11 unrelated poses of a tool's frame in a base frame.
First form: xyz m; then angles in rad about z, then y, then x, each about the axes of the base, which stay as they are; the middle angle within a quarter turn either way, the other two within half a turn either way.
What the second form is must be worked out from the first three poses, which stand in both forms.
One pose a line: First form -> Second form
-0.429, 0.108, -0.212, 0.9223, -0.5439, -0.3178 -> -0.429, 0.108, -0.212, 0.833, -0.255, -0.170, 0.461
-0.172, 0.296, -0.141, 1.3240, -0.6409, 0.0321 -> -0.172, 0.296, -0.141, 0.752, -0.182, -0.258, 0.579
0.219, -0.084, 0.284, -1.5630, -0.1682, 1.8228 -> 0.219, -0.084, 0.284, 0.387, 0.595, 0.518, -0.477
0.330, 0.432, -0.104, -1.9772, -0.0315, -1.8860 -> 0.330, 0.432, -0.104, 0.334, -0.437, -0.681, -0.484
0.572, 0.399, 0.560, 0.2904, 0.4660, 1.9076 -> 0.572, 0.399, 0.560, 0.530, 0.805, 0.017, 0.268
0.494, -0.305, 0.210, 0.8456, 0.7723, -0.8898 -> 0.494, -0.305, 0.210, 0.829, -0.224, 0.474, 0.195
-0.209, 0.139, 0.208, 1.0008, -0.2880, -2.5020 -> -0.209, 0.139, 0.208, 0.208, -0.846, 0.411, 0.269
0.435, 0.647, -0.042, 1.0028, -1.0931, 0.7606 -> 0.435, 0.647, -0.042, 0.788, 0.046, -0.576, 0.212
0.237, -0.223, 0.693, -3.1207, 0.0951, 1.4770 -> 0.237, -0.223, 0.693, 0.040, -0.028, 0.673, -0.738
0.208, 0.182, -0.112, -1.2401, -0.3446, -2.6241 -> 0.208, 0.182, -0.112, 0.301, -0.750, -0.589, -0.012
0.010, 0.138, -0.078, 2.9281, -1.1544, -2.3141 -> 0.010, 0.138, -0.078, 0.461, 0.300, -0.740, -0.388
